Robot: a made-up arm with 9 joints. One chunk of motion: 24 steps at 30 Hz.
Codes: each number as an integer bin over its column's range. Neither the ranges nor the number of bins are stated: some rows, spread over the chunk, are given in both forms.
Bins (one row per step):
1: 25 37 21 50 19 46 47 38 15
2: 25 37 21 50 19 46 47 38 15
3: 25 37 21 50 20 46 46 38 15
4: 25 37 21 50 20 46 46 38 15
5: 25 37 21 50 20 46 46 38 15
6: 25 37 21 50 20 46 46 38 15
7: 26 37 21 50 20 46 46 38 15
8: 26 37 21 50 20 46 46 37 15
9: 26 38 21 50 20 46 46 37 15
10: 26 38 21 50 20 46 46 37 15
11: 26 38 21 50 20 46 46 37 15
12: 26 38 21 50 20 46 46 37 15
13: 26 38 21 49 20 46 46 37 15
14: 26 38 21 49 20 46 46 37 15
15: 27 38 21 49 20 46 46 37 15
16: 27 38 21 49 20 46 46 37 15
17: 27 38 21 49 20 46 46 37 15
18: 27 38 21 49 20 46 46 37 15
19: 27 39 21 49 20 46 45 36 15
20: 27 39 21 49 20 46 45 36 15
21: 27 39 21 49 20 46 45 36 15
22: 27 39 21 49 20 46 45 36 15
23: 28 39 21 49 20 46 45 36 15
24: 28 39 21 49 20 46 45 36 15
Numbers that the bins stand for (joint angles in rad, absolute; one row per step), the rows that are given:
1: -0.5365 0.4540 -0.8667 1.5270 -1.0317 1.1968 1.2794 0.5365 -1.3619
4: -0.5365 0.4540 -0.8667 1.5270 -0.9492 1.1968 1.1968 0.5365 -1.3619
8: -0.4540 0.4540 -0.8667 1.5270 -0.9492 1.1968 1.1968 0.4540 -1.3619
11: -0.4540 0.5365 -0.8667 1.5270 -0.9492 1.1968 1.1968 0.4540 -1.3619
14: -0.4540 0.5365 -0.8667 1.4444 -0.9492 1.1968 1.1968 0.4540 -1.3619
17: -0.3714 0.5365 -0.8667 1.4444 -0.9492 1.1968 1.1968 0.4540 -1.3619
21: -0.3714 0.6190 -0.8667 1.4444 -0.9492 1.1968 1.1143 0.3714 -1.3619
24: -0.2889 0.6190 -0.8667 1.4444 -0.9492 1.1968 1.1143 0.3714 -1.3619
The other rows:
2: -0.5365 0.4540 -0.8667 1.5270 -1.0317 1.1968 1.2794 0.5365 -1.3619
3: -0.5365 0.4540 -0.8667 1.5270 -0.9492 1.1968 1.1968 0.5365 -1.3619
5: -0.5365 0.4540 -0.8667 1.5270 -0.9492 1.1968 1.1968 0.5365 -1.3619
6: -0.5365 0.4540 -0.8667 1.5270 -0.9492 1.1968 1.1968 0.5365 -1.3619
7: -0.4540 0.4540 -0.8667 1.5270 -0.9492 1.1968 1.1968 0.5365 -1.3619
9: -0.4540 0.5365 -0.8667 1.5270 -0.9492 1.1968 1.1968 0.4540 -1.3619
10: -0.4540 0.5365 -0.8667 1.5270 -0.9492 1.1968 1.1968 0.4540 -1.3619
12: -0.4540 0.5365 -0.8667 1.5270 -0.9492 1.1968 1.1968 0.4540 -1.3619
13: -0.4540 0.5365 -0.8667 1.4444 -0.9492 1.1968 1.1968 0.4540 -1.3619
15: -0.3714 0.5365 -0.8667 1.4444 -0.9492 1.1968 1.1968 0.4540 -1.3619
16: -0.3714 0.5365 -0.8667 1.4444 -0.9492 1.1968 1.1968 0.4540 -1.3619
18: -0.3714 0.5365 -0.8667 1.4444 -0.9492 1.1968 1.1968 0.4540 -1.3619
19: -0.3714 0.6190 -0.8667 1.4444 -0.9492 1.1968 1.1143 0.3714 -1.3619
20: -0.3714 0.6190 -0.8667 1.4444 -0.9492 1.1968 1.1143 0.3714 -1.3619
22: -0.3714 0.6190 -0.8667 1.4444 -0.9492 1.1968 1.1143 0.3714 -1.3619
23: -0.2889 0.6190 -0.8667 1.4444 -0.9492 1.1968 1.1143 0.3714 -1.3619

